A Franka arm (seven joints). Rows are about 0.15 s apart.
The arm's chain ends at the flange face. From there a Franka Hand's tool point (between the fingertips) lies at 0.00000 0.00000 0.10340 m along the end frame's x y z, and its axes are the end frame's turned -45 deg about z.
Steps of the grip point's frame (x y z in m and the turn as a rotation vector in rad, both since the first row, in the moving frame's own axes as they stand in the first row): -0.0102 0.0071 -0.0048 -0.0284 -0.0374 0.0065; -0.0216 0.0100 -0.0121 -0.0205 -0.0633 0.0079; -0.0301 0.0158 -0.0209 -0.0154 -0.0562 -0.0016; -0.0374 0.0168 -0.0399 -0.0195 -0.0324 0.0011; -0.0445 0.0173 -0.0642 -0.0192 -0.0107 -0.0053; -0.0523 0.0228 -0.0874 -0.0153 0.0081 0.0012
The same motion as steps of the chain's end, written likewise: -0.0015 0.0074 -0.0047 -0.0465 -0.0064 0.0065; -0.0051 0.0162 -0.0119 -0.0593 -0.0303 0.0079; -0.0071 0.0272 -0.0207 -0.0506 -0.0288 -0.0016; -0.0136 0.0345 -0.0398 -0.0367 -0.0091 0.0011; -0.0199 0.0415 -0.0642 -0.0211 0.0060 -0.0053; -0.0226 0.0526 -0.0874 -0.0051 0.0165 0.0012
